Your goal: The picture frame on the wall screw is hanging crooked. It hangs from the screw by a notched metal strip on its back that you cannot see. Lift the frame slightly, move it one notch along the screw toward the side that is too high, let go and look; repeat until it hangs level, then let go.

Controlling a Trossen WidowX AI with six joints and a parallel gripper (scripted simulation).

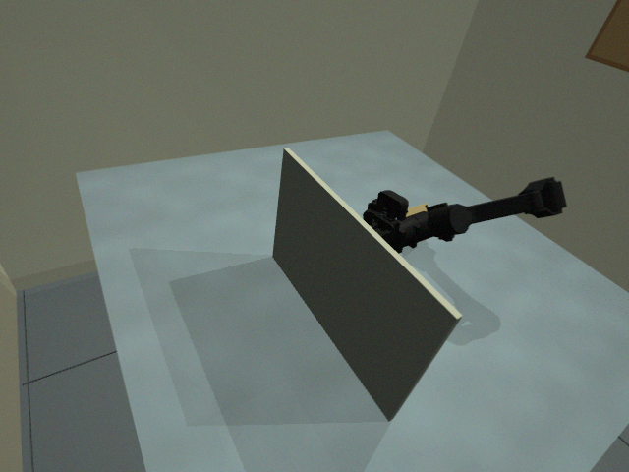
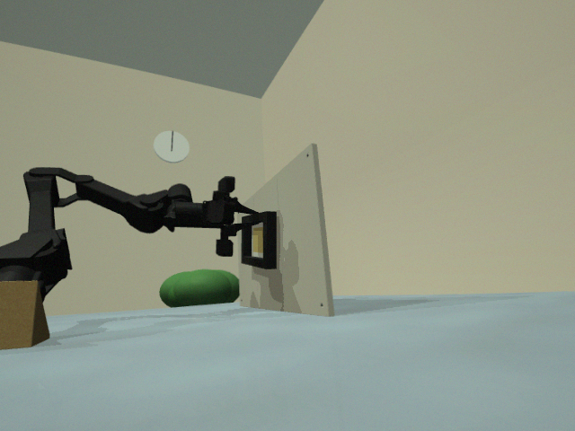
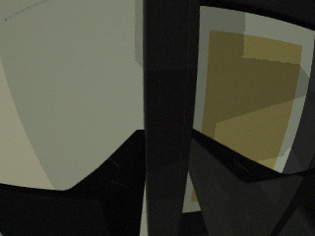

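Now: gripper tip 50 mm above the picture frame, 10 mm to the right of it and 10 mm short of it. From my gripper tip the other things lie so: wall panel 70 mm below, 20 mm ahead.
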